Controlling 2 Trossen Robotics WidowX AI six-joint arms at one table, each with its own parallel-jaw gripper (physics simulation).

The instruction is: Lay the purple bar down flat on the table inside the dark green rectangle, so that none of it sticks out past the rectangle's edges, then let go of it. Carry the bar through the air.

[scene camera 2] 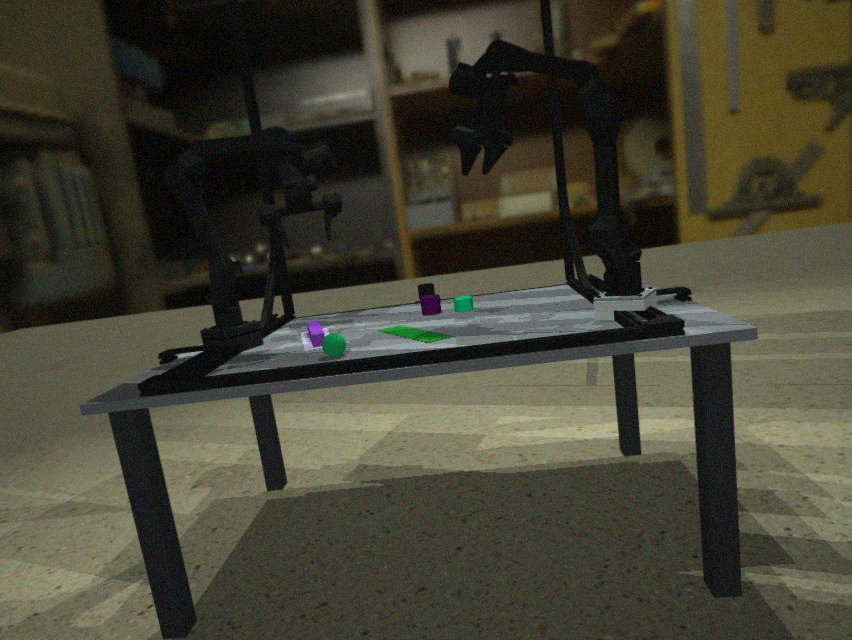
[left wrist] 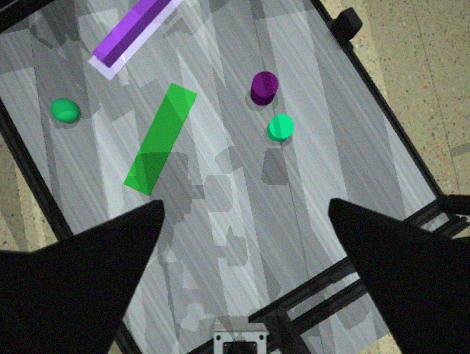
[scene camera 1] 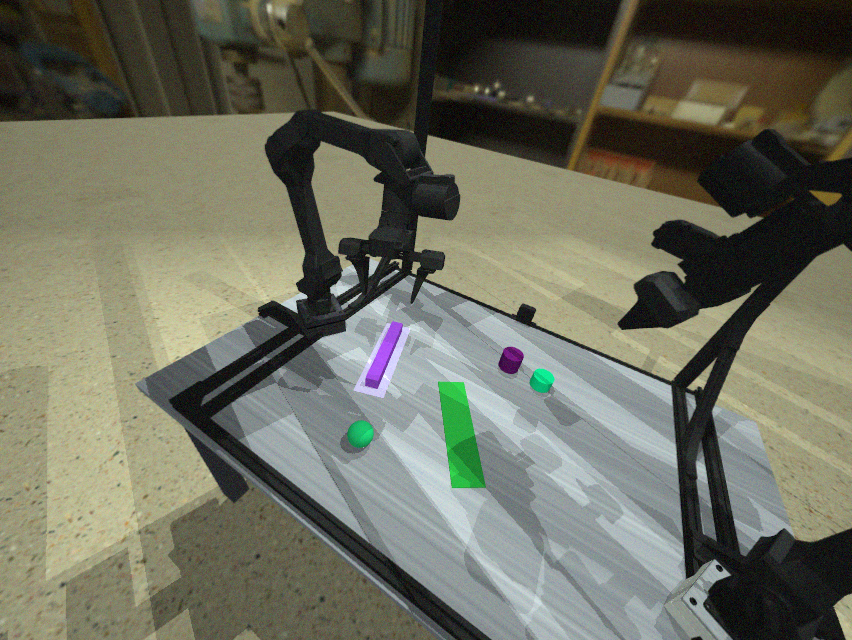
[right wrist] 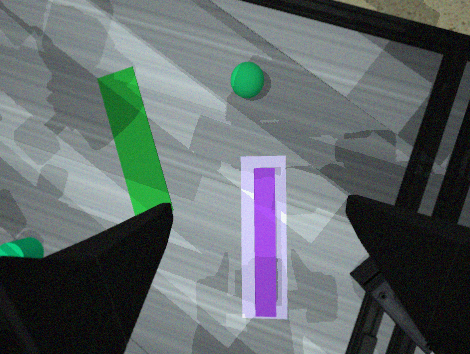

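Note:
The purple bar lies flat on a pale lavender rectangle. The dark green rectangle lies apart from the bar, with no object on it; a finger hides one end in the right wrist view. My right gripper is open and empty, pointing down above the bar, which runs lengthwise between the fingers in its wrist view. My left gripper is open and empty, high above the table.
A green ball rests near the bar. A dark purple cylinder and a teal cylinder stand close together. Black rails line the table's edges.

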